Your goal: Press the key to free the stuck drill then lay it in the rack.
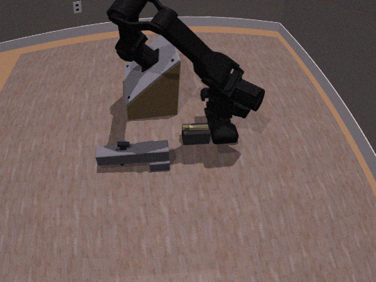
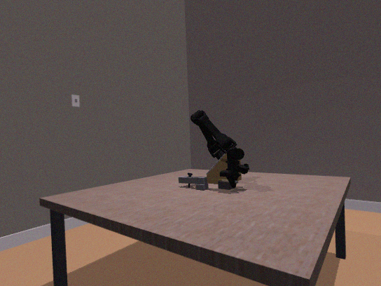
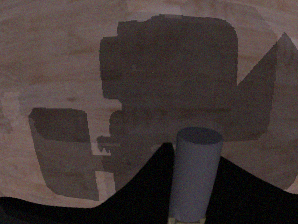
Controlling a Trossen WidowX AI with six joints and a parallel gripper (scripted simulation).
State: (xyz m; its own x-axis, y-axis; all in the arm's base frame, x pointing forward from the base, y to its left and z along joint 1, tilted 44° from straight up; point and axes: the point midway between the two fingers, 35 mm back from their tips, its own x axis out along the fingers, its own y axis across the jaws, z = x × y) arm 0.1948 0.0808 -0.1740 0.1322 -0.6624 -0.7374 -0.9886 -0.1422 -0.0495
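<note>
Now: the short bit 40 mm to the right of my gripper tip and 30 mm above it. Round my gripper tip: dark rack (50 mm to the right, 10 mm above); grey housing block (210 mm to the right, 90 mm ahead, 30 mm above); dark key (240 mm to the right, 90 mm ahead, 40 mm above).
</note>
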